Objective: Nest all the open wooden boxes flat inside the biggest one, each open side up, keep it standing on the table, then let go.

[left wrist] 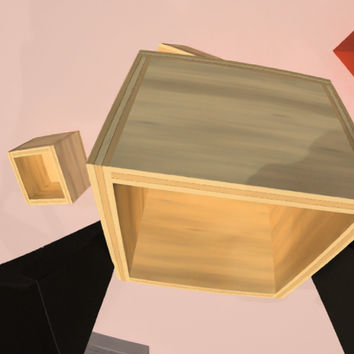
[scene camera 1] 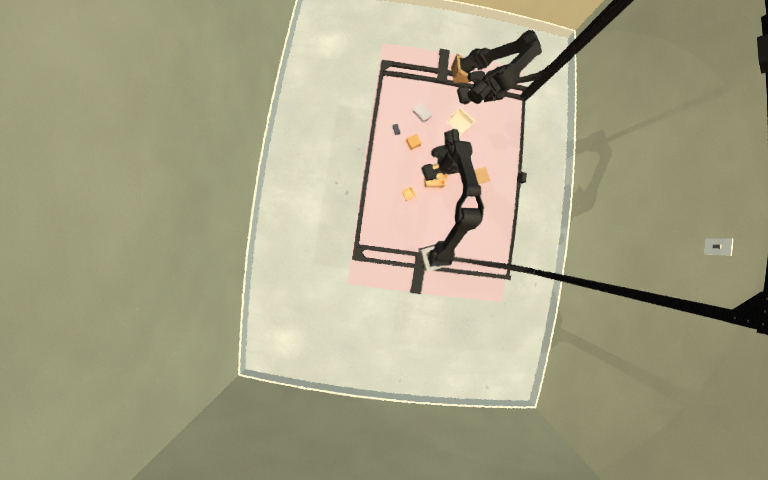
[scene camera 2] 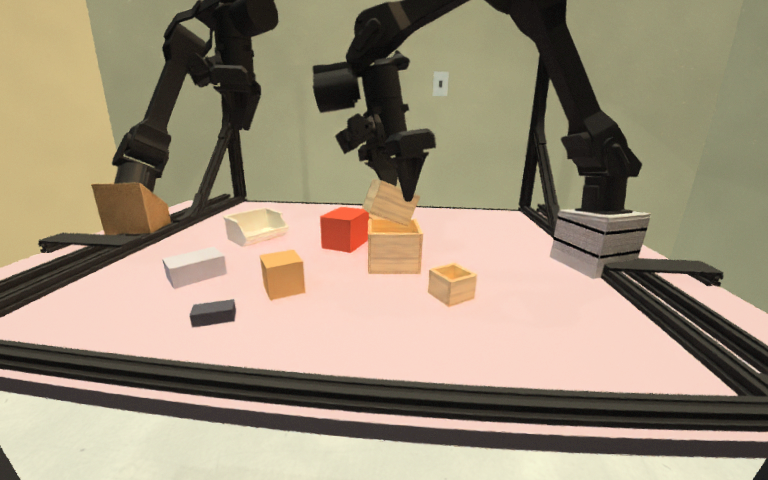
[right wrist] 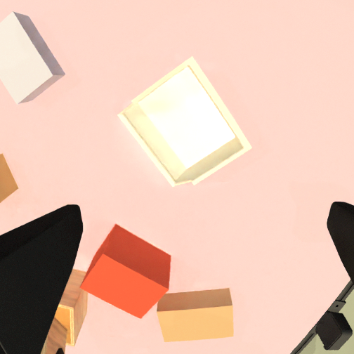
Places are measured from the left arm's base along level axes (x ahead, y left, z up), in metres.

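Pixels of known places: left gripper, between the fingertips: (scene camera 1: 438, 175) (scene camera 2: 399, 200); right gripper, between the fingertips: (scene camera 2: 242, 130); left arm's base, origin of its link: (scene camera 1: 434, 257) (scene camera 2: 602, 211); right arm's base, origin of its link: (scene camera 1: 464, 65) (scene camera 2: 131, 194).
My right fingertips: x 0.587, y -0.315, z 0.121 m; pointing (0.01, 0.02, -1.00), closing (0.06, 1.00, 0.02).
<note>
For each thing: its top centre in the pictures, then the offset to it from my right fingertips.
- biggest open wooden box, centre of its top: (scene camera 2: 393, 225) (scene camera 1: 435, 175) dx -0.241, dy +0.212, dz -0.151 m
- medium open wooden box, centre of its top: (scene camera 2: 390, 177) (scene camera 1: 439, 169) dx -0.233, dy +0.208, dz -0.069 m
- smallest wooden box, centre of its top: (scene camera 2: 453, 271) (scene camera 1: 409, 193) dx -0.283, dy +0.343, dz -0.182 m
- red cube, centre of its top: (scene camera 2: 345, 213) dx -0.181, dy +0.090, dz -0.156 m
- tan block, centre of its top: (scene camera 1: 478, 176) dx -0.284, dy +0.007, dz -0.185 m
- cream tray, centre of its top: (scene camera 2: 255, 215) (scene camera 1: 461, 120) dx -0.007, dy +0.011, dz -0.169 m
- orange cube, centre of its top: (scene camera 2: 280, 258) (scene camera 1: 414, 140) dx -0.054, dy +0.258, dz -0.170 m
- grey block, centre of its top: (scene camera 2: 193, 257) (scene camera 1: 422, 111) dx +0.080, dy +0.175, dz -0.187 m
- black block, centre of its top: (scene camera 2: 212, 306) dx +0.031, dy +0.316, dz -0.202 m
The biggest open wooden box (scene camera 2: 394, 250) (scene camera 1: 434, 183) (right wrist: 76, 305) stands open side up on the table. My left gripper (left wrist: 211, 230) is shut on a medium open wooden box (scene camera 2: 390, 204) (left wrist: 235, 120) (right wrist: 56, 339). That box is tilted over the biggest one, its lower corner at or just inside the rim; the exact contact is hidden. The smallest wooden box (scene camera 2: 451, 287) (scene camera 1: 408, 194) (left wrist: 75, 170) stands apart, open side up, to the right of the biggest in scene camera 2. My right gripper (right wrist: 208, 216) is open and empty, high above the table.
A red cube (scene camera 2: 343, 229) (right wrist: 132, 277) stands close beside the biggest box. A tan block (right wrist: 198, 320) (scene camera 1: 481, 174) is near it. A cream tray (scene camera 2: 244, 234), an orange cube (scene camera 2: 282, 275), a grey block (scene camera 2: 194, 268) and a black block (scene camera 2: 212, 313) lie farther left in scene camera 2.
</note>
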